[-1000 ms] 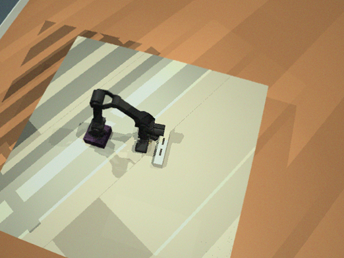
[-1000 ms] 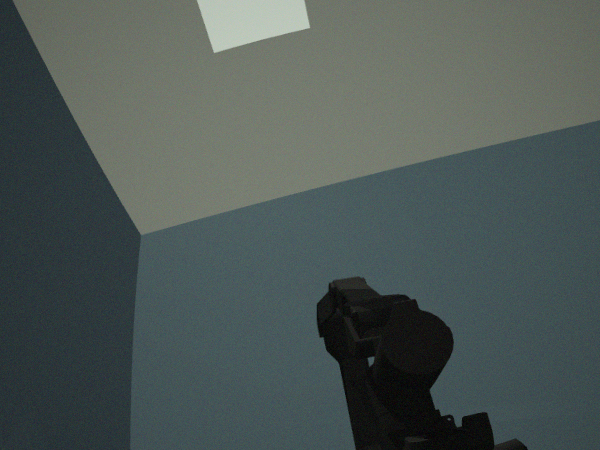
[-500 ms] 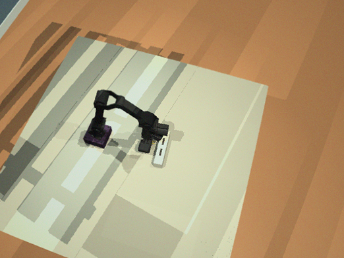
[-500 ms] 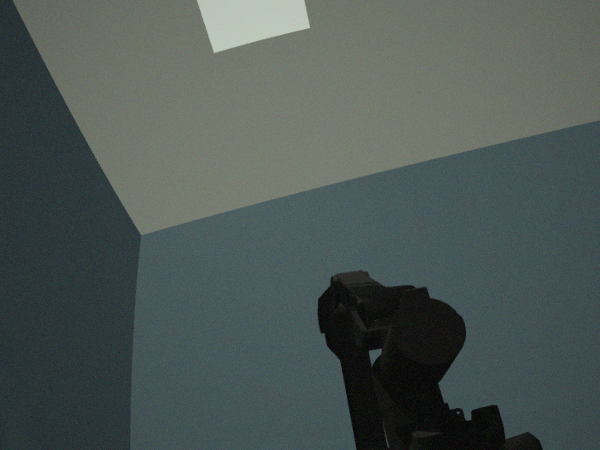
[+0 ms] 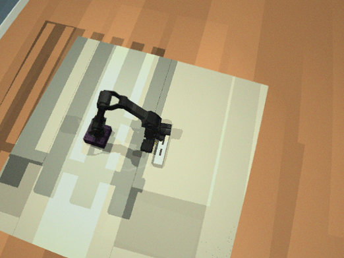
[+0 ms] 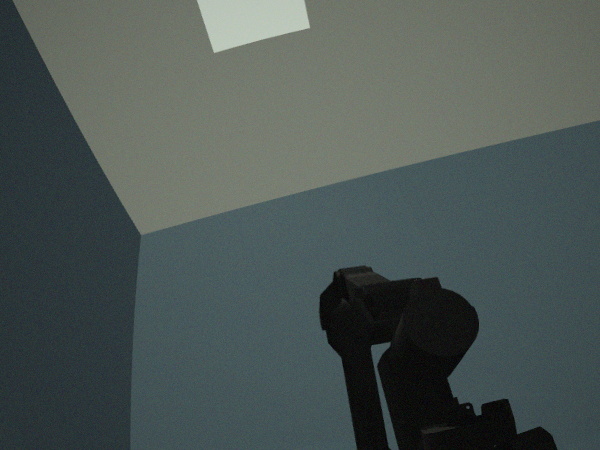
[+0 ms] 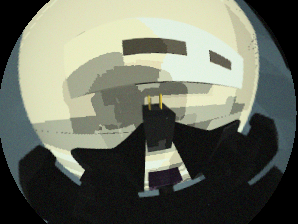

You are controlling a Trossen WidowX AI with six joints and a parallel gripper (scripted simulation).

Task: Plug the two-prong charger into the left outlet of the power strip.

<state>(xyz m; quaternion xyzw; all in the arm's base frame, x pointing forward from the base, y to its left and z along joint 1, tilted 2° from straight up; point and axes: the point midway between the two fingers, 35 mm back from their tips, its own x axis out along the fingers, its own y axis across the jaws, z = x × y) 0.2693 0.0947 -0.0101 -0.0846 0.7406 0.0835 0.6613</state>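
The dark two-prong charger is 20 mm ahead of my gripper tip and 10 mm above it.
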